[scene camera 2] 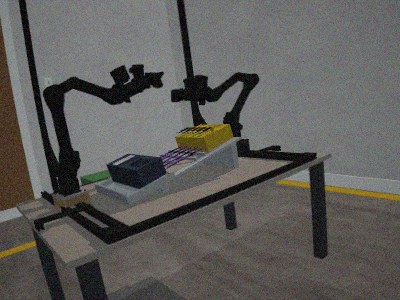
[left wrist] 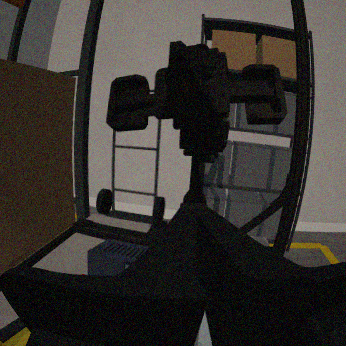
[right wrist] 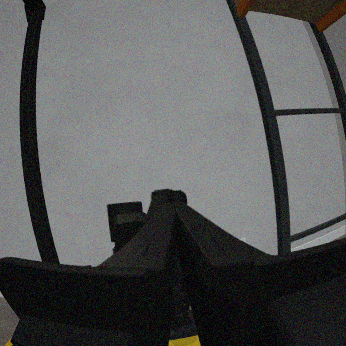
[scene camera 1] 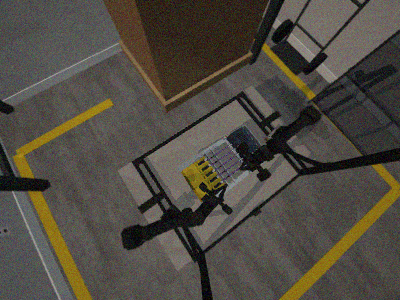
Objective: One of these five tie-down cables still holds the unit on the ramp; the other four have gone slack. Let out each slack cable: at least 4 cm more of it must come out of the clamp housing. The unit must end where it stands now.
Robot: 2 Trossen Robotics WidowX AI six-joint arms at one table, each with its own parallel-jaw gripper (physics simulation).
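The yellow clamp housing (scene camera 1: 191, 176) (scene camera 2: 216, 139) sits at the high end of the grey ramp (scene camera 2: 220, 166), with black levers on top; a strip of the housing (right wrist: 185, 342) shows in the right wrist view. Purple cables (scene camera 1: 223, 159) (scene camera 2: 176, 156) run from it to the dark blue unit (scene camera 1: 243, 135) (scene camera 2: 135, 172) (left wrist: 111, 259) on the lower ramp. Which cables are slack cannot be told. My left gripper (scene camera 1: 225, 189) (scene camera 2: 173, 95) (left wrist: 191, 211) is shut and empty, above and beside the housing. My right gripper (scene camera 1: 243, 164) (scene camera 2: 161, 79) (right wrist: 173, 211) is shut and empty, raised above the cables and unit.
A black frame (scene camera 2: 200, 208) borders the table (scene camera 2: 250, 173). A green object (scene camera 2: 95, 176) lies behind the unit. The two grippers are near each other in height over the ramp. A brown cabinet (scene camera 1: 200, 50) and a hand truck (left wrist: 135, 148) stand beyond the table.
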